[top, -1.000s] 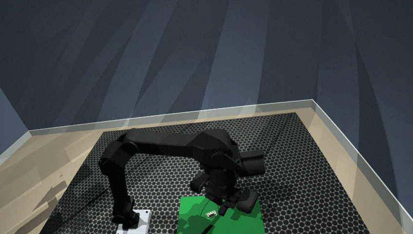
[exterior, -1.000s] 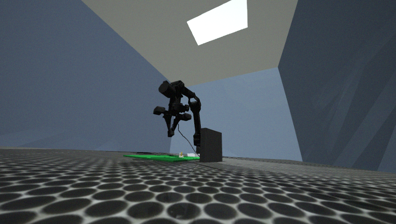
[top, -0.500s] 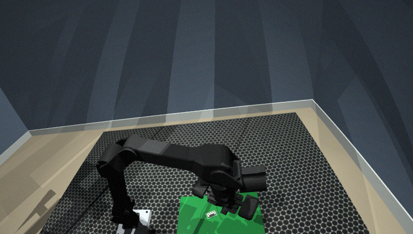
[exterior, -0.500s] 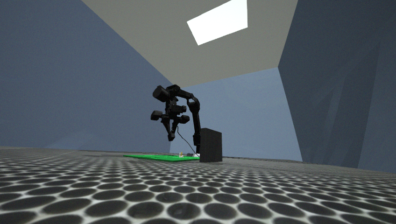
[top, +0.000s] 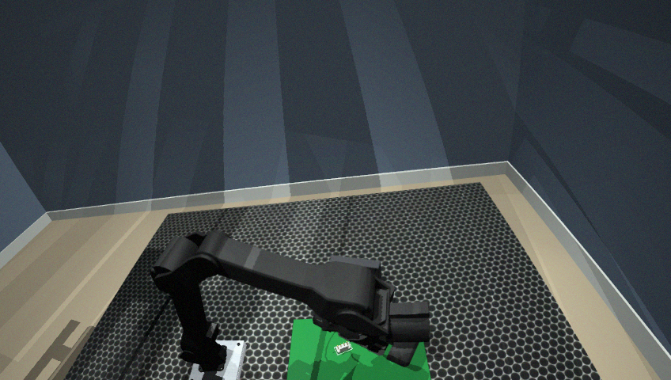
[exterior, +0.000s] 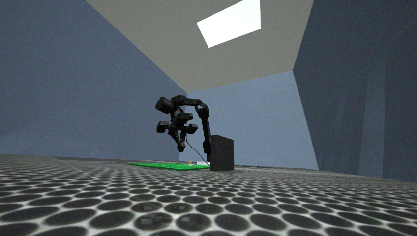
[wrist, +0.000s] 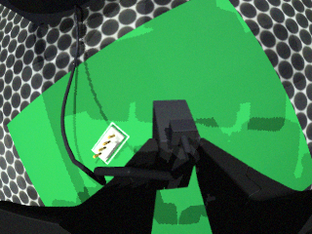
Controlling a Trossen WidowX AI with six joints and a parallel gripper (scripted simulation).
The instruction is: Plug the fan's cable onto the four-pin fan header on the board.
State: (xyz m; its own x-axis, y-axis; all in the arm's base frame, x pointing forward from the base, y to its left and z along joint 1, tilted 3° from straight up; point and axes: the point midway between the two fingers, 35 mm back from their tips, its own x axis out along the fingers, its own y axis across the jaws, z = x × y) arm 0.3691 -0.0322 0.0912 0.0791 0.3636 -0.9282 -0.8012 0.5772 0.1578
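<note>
The green board lies 40 mm behind my gripper tip, 10 mm to the right of it and 100 mm below it. From my gripper tip the other things lie so: black fan 10 mm behind, 170 mm to the left, 30 mm below; then fan cable plug 10 mm below.
</note>
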